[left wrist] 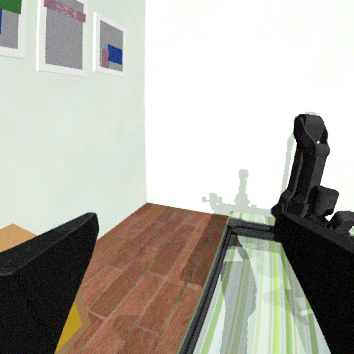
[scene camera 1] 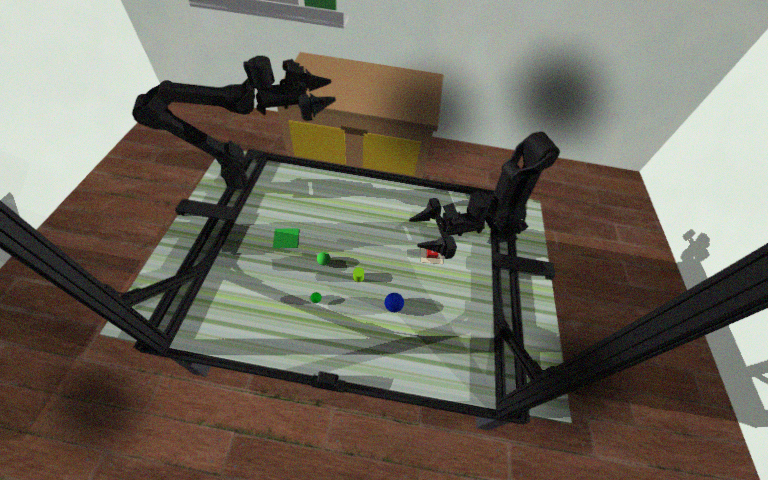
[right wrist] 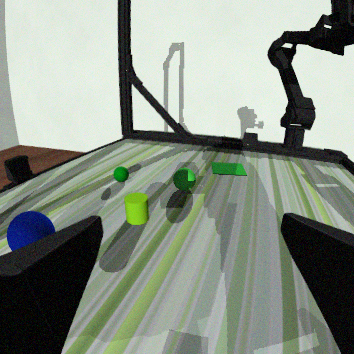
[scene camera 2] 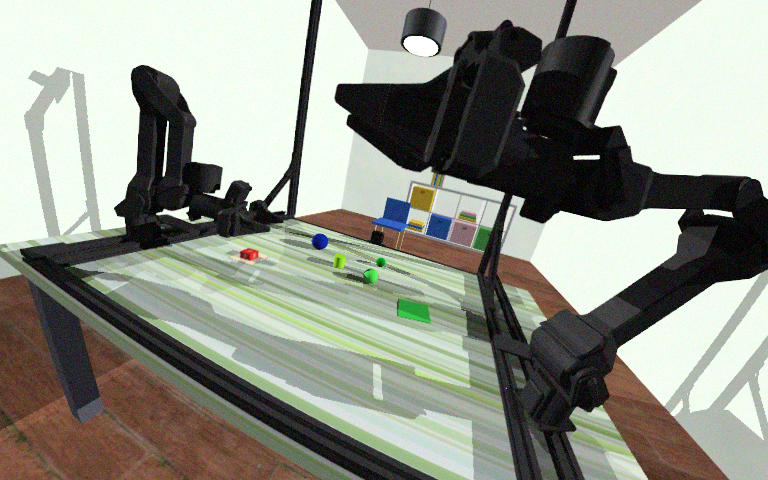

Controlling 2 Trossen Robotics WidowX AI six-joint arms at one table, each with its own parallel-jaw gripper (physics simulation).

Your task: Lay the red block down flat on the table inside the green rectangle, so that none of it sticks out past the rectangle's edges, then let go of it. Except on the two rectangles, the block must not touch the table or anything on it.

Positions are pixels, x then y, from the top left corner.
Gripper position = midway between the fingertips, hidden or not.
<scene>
My left gripper (scene camera 2: pixel 342 109) is open and holds nothing. My right gripper (scene camera 2: pixel 277 225) is open and holds nothing. Also in view: a blue ball (right wrist: pixel 30 226).
</scene>
